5 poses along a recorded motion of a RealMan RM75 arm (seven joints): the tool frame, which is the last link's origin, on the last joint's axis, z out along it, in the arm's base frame.
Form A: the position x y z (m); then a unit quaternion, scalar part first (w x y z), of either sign.
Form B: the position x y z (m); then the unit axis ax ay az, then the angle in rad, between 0 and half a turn. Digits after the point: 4 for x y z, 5 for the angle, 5 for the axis.
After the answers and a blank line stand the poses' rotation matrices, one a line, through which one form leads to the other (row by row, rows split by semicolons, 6 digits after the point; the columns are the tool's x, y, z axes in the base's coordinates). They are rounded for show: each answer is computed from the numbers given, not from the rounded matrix.
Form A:
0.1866 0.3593 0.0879 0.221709 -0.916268 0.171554 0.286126
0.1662 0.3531 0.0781 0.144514 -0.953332 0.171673 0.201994
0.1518 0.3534 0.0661 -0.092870 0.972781 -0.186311 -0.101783
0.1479 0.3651 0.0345 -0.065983 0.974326 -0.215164 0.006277
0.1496 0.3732 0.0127 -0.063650 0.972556 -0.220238 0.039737
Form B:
0.1866 0.3593 0.0879 -0.93965 0.17593 0.29343 2.69446
0.1662 0.3531 0.0781 -0.96345 0.17349 0.20414 2.85155
0.1518 0.3534 0.0661 -0.97700 0.18712 0.10222 2.95558
0.1479 0.3651 0.0345 -0.97645 0.21563 -0.00629 3.00953
0.1496 0.3732 0.0127 -0.97453 0.22069 -0.03982 3.01421

0.777402 -0.441252 -0.448266; -0.187505 -0.842829 0.504461; -0.600406 -0.308117 -0.737954
0.859454 -0.385705 -0.335517; -0.268941 -0.899288 0.344894; -0.434753 -0.206186 -0.876628
0.909857 -0.381385 -0.163420; -0.343575 -0.913327 0.218611; -0.232631 -0.142758 -0.962031
0.907330 -0.418451 0.040626; -0.420108 -0.898701 0.125877; -0.016163 -0.131279 -0.991214
0.899832 -0.423329 0.105329; -0.433446 -0.894888 0.106303; 0.049257 -0.141310 -0.988739

